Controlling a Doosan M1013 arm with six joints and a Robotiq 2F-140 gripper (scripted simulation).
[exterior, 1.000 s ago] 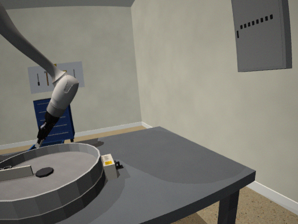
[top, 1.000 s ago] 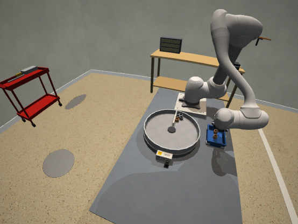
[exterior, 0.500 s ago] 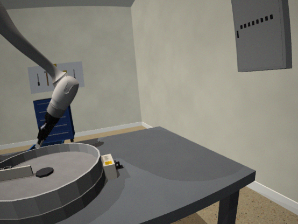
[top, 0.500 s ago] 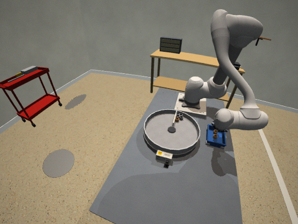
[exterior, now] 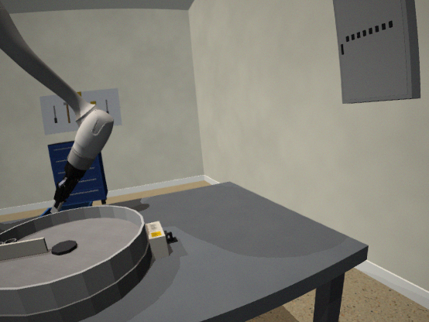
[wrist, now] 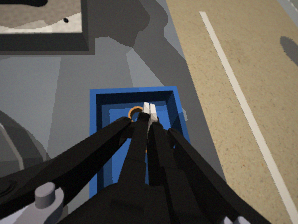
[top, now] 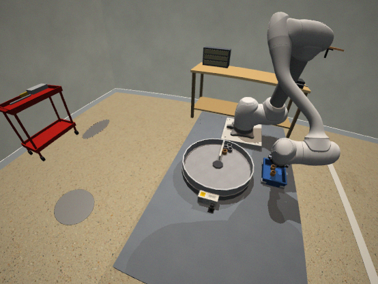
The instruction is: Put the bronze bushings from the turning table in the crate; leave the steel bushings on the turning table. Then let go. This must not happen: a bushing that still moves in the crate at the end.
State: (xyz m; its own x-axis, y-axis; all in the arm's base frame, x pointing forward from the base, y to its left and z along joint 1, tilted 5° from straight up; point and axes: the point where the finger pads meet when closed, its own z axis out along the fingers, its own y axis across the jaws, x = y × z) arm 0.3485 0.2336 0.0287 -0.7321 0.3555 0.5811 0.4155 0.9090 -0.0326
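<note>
Right now my hand is 30 mm short of the blue crate, 10 mm to the left of it and 40 mm above it. From my hand the other things lie so: round grey turning table: 90 mm ahead, 370 mm to the right, 10 mm below.
</note>
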